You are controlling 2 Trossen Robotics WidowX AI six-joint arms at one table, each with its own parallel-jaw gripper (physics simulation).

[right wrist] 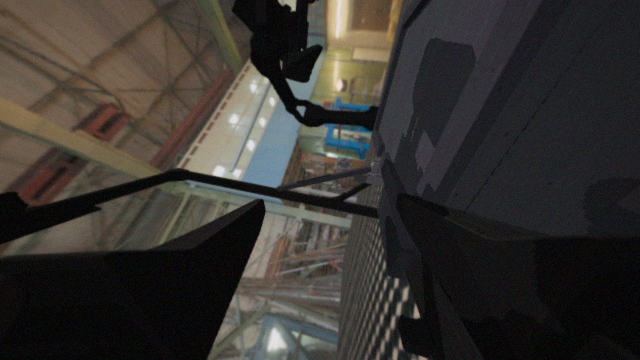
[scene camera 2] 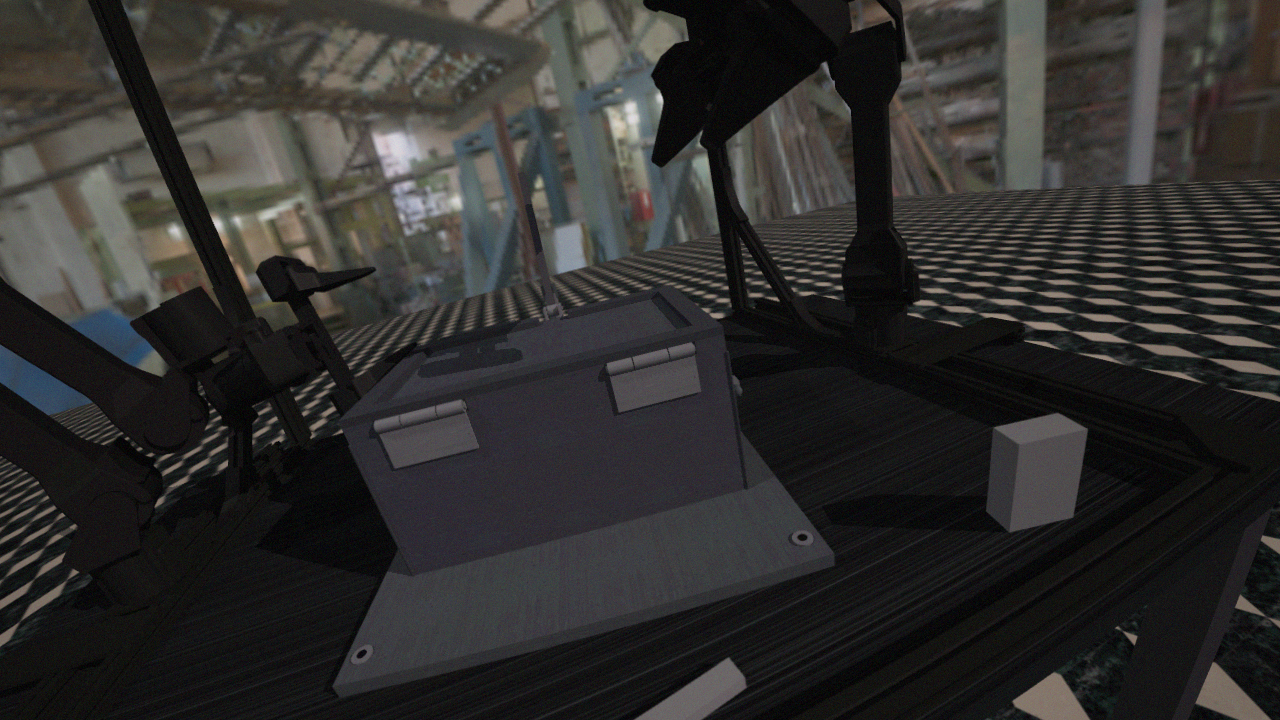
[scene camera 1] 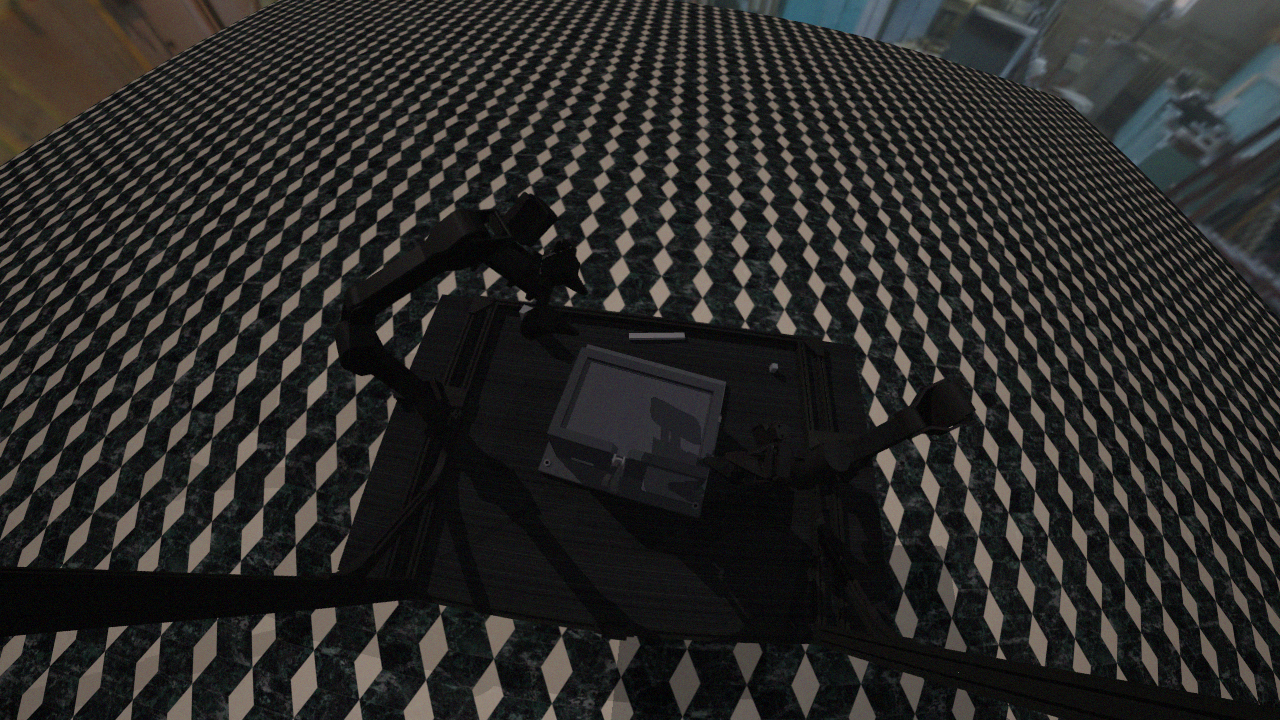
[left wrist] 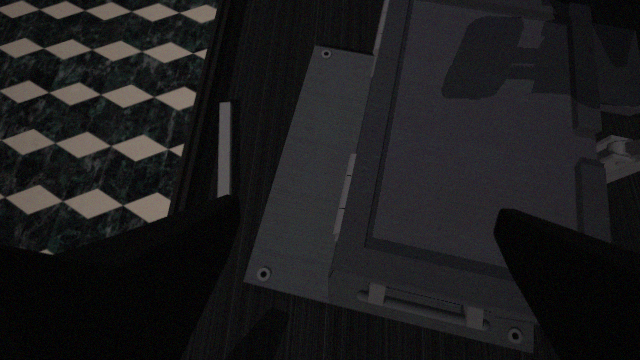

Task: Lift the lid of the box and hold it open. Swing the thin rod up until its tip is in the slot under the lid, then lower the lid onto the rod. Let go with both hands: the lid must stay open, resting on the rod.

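Frame: origin at the left arm's base, x back, y right, z up, level; centimetres.
Seen in the pictures: left gripper, fingertip midpoint: [right wrist: 324, 14] [scene camera 2: 678, 157] [scene camera 1: 582, 313] [left wrist: 366, 214]; right gripper, fingertip midpoint: [right wrist: 330, 202] [scene camera 2: 395, 306] [scene camera 1: 714, 458]; left arm's base, link origin: [scene camera 2: 882, 342] [scene camera 1: 442, 424]; right arm's base, link origin: [scene camera 2: 155, 587].
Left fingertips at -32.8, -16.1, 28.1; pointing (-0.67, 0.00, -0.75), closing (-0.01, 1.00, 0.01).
Pixels of each thing's top centre, then the offset from my left fingertips to it, as dx, dy, dz. "*": a spot on its surface instead. Level surfaces: height alone.
- flat base plate, surface spot: [scene camera 2: 580, 593] [left wrist: 305, 149] * -15.8, -5.1, -28.8
- dark wooden board, surface height: dz -30.0
- white strip, top centre: [left wrist: 224, 147] [scene camera 1: 657, 335] -15.5, -16.6, -29.0
A grey box [scene camera 1: 637, 422] [scene camera 2: 566, 443] stands on a flat base plate [scene camera 2: 580, 593] [left wrist: 311, 161]. Its lid [scene camera 2: 545, 343] [left wrist: 443, 161] [right wrist: 443, 89] lies shut. The thin rod [scene camera 2: 539, 260] [right wrist: 326, 178] stands nearly upright from a small fitting on the side away from the hinges [scene camera 2: 655, 379]. My left gripper [scene camera 1: 559, 286] [scene camera 2: 687, 107] is open and empty, high above the table behind the box's back left corner. My right gripper [scene camera 1: 755, 446] [scene camera 2: 309, 300] [right wrist: 330, 202] is open and empty, low beside the box's right end, one finger close to the box edge.
The box sits on a dark wooden board [scene camera 1: 495, 536] over a checkered floor [scene camera 1: 709, 143]. A white strip [scene camera 1: 656, 336] [scene camera 2: 702, 689] [left wrist: 224, 150] lies on the board behind the box. A small pale block [scene camera 1: 773, 367] [scene camera 2: 995, 472] stands at the back right.
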